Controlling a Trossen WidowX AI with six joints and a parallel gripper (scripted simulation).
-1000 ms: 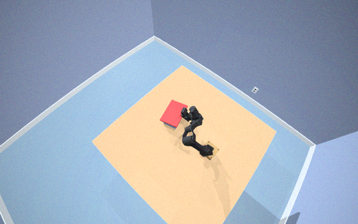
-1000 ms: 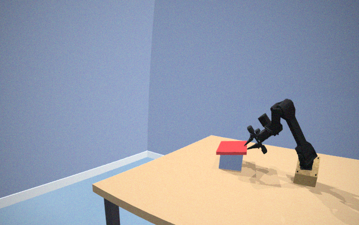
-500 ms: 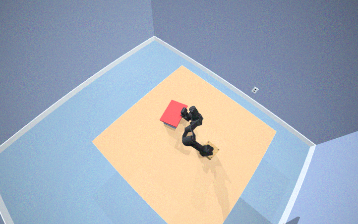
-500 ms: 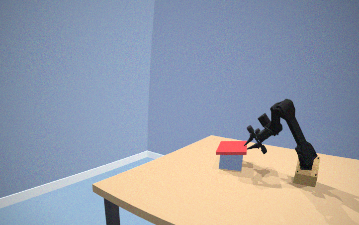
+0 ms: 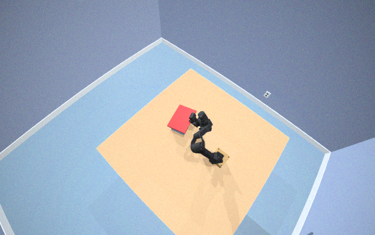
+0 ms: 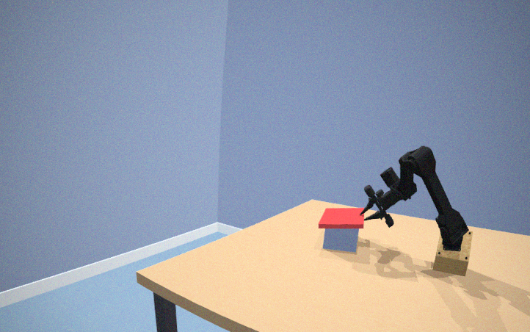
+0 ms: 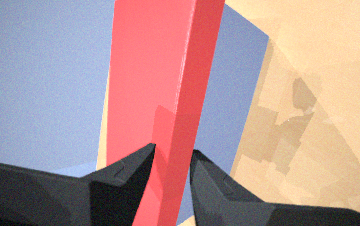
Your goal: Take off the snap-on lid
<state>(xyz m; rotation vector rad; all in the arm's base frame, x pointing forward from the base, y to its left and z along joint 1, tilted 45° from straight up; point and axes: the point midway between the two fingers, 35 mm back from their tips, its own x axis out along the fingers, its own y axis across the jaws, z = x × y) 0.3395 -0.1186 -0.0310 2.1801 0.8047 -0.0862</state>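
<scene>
Right now my gripper tip is 70 mm short of the red lid and 10 mm to the right of it. Round my gripper tip: blue storage box: 70 mm ahead, 60 mm below, 10 mm to the left.
</scene>
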